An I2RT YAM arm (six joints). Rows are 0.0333 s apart.
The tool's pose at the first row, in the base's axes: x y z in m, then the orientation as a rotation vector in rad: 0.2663 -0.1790 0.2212 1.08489 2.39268 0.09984
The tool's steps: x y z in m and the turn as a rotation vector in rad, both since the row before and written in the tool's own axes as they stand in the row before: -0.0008 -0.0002 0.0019 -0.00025 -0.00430 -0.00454; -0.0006 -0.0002 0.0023 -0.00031 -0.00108 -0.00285; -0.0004 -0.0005 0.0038 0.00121 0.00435 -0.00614; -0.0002 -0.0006 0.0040 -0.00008 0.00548 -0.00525; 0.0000 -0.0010 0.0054 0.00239 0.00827 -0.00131; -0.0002 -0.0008 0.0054 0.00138 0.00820 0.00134; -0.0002 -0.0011 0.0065 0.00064 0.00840 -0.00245; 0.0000 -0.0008 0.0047 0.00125 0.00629 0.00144; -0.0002 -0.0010 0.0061 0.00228 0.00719 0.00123; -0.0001 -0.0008 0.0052 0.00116 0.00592 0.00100; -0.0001 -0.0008 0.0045 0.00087 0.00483 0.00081; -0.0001 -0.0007 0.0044 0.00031 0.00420 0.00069
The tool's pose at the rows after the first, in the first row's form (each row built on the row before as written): 0.2675 -0.1800 0.2198 1.07846 2.39114 0.09614; 0.2688 -0.1809 0.2180 1.07467 2.39156 0.09491; 0.2705 -0.1821 0.2147 1.06866 2.39894 0.09376; 0.2721 -0.1832 0.2112 1.06334 2.40649 0.09508; 0.2740 -0.1846 0.2062 1.06444 2.41523 0.09636; 0.2761 -0.1860 0.2014 1.06829 2.42226 0.09971; 0.2785 -0.1877 0.1955 1.06722 2.43118 0.10281; 0.2801 -0.1888 0.1912 1.07076 2.43642 0.10529; 0.2823 -0.1903 0.1856 1.07467 2.44287 0.10697; 0.2841 -0.1915 0.1808 1.07757 2.44797 0.10922; 0.2856 -0.1926 0.1766 1.07989 2.45211 0.11115; 0.2871 -0.1936 0.1725 1.08170 2.45558 0.11337
